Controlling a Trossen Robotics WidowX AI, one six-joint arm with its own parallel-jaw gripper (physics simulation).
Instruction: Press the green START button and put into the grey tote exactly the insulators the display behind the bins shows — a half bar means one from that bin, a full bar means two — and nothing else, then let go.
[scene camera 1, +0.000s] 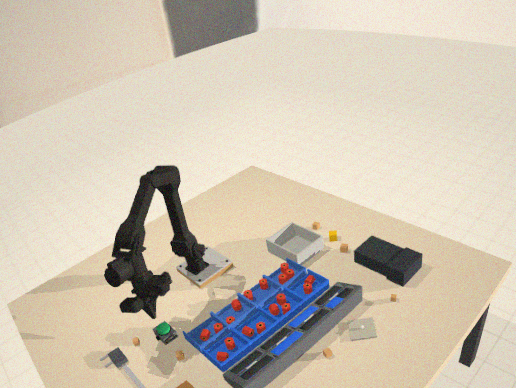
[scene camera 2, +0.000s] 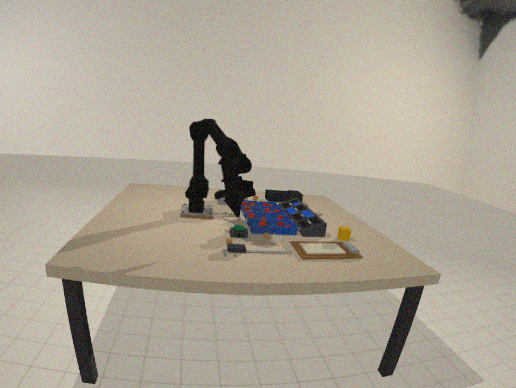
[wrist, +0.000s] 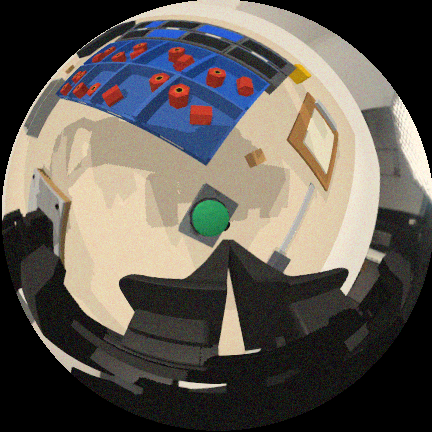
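Where they show: gripper, between the fingertips: (scene camera 1: 154, 318) (scene camera 2: 238, 216) (wrist: 226, 244); arm's base, origin of its link: (scene camera 1: 197, 266) (scene camera 2: 195, 210) (wrist: 44, 229).
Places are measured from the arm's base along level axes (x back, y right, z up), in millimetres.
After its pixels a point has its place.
The green START button (scene camera 1: 163, 328) {x -155, y 265, z 17 mm} (scene camera 2: 239, 228) {x -146, y 282, z 14 mm} (wrist: 210, 217) {x -150, y 261, z 18 mm} sits on a dark base. My gripper (scene camera 1: 153, 315) {x -139, y 273, z 57 mm} (scene camera 2: 238, 214) {x -139, y 273, z 57 mm} (wrist: 226, 244) {x -139, y 273, z 57 mm} is shut and empty, pointing down above the table beside the button, clear of it. Red insulators (scene camera 1: 229, 343) (wrist: 201, 115) lie in the blue bins (scene camera 1: 186, 338) {x -222, y 236, z -8 mm} (scene camera 2: 272, 232) {x -289, y 242, z -13 mm} (wrist: 206, 159) {x -208, y 230, z 1 mm}, two rows of four. The grey display (scene camera 1: 320, 332) {x -532, y 2, z 5 mm} (scene camera 2: 314, 229) {x -458, y 268, z 9 mm} behind them shows three blue bars; the far one looks shorter, the other two longer. The grey tote (scene camera 1: 295, 254) {x -275, y -207, z 31 mm} beyond the bins looks empty in scene camera 1.
A black box (scene camera 1: 385, 257) {x -536, y -341, z 30 mm} (scene camera 2: 283, 195) {x -513, y -314, z 21 mm} stands past the tote. Small wooden cubes (scene camera 1: 180, 355) {x -261, y 292, z -4 mm} (wrist: 255, 158) {x -247, y 286, z -3 mm} and a yellow cube (scene camera 1: 333, 235) {x -300, y -385, z 2 mm} lie around. A caliper-like tool (scene camera 1: 118, 357) {x -120, y 423, z -3 mm} (scene camera 2: 236, 247) {x -107, y 437, z -3 mm} lies near the button. A brown frame (scene camera 2: 299, 250) {x -334, y 432, z -16 mm} (wrist: 298, 141) {x -350, y 359, z -16 mm} lies near the display's end.
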